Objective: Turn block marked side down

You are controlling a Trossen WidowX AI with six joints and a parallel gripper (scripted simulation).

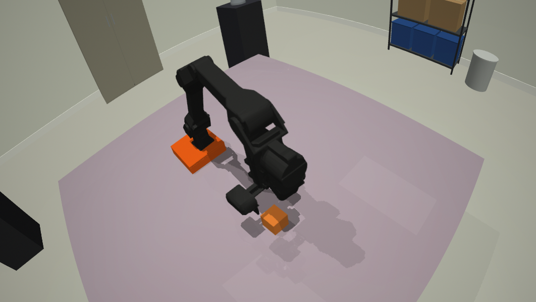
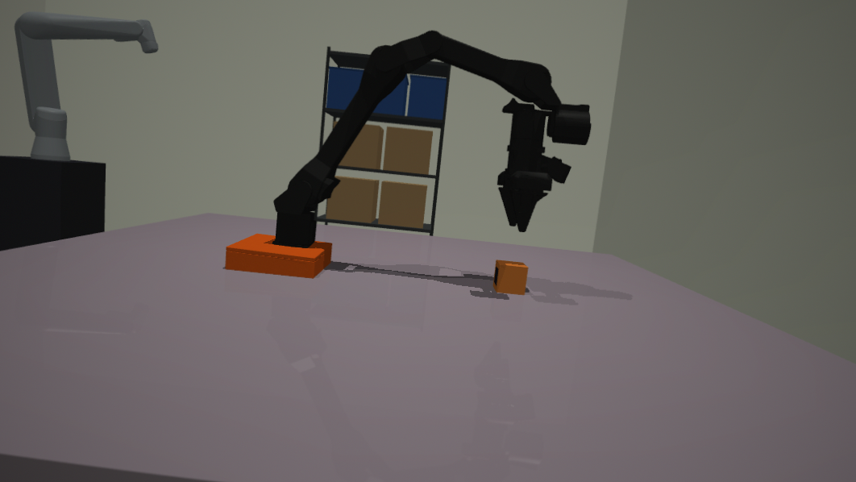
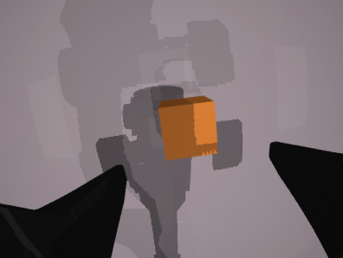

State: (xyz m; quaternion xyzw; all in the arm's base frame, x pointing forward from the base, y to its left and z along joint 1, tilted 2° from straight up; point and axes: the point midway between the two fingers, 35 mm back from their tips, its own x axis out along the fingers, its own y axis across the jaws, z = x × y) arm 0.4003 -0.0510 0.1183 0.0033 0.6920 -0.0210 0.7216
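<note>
Now: the orange block 10 mm behind my gripper tip and 90 mm below it.
</note>
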